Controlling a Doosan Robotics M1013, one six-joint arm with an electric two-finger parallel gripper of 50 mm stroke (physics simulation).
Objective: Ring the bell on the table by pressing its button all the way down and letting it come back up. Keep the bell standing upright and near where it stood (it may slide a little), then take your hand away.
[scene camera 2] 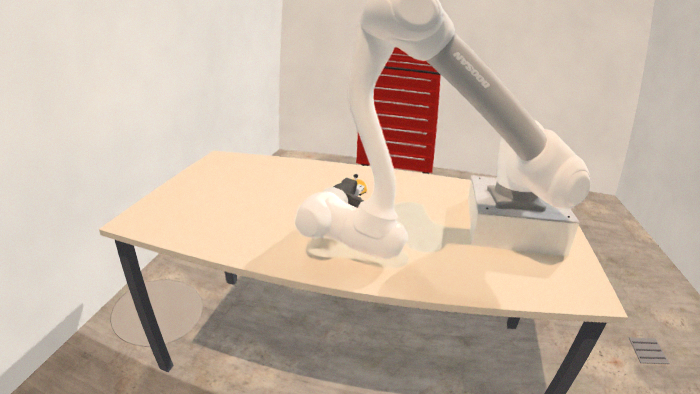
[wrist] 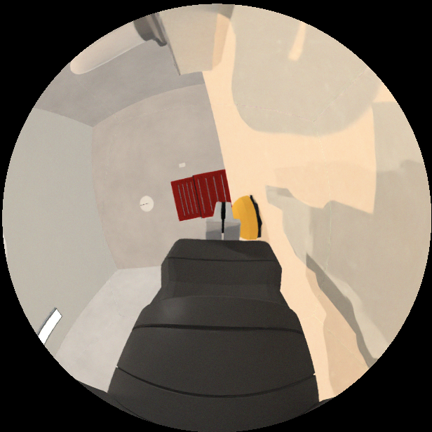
In view: my gripper (wrist: 223, 211) and a yellow bell (wrist: 244, 208).
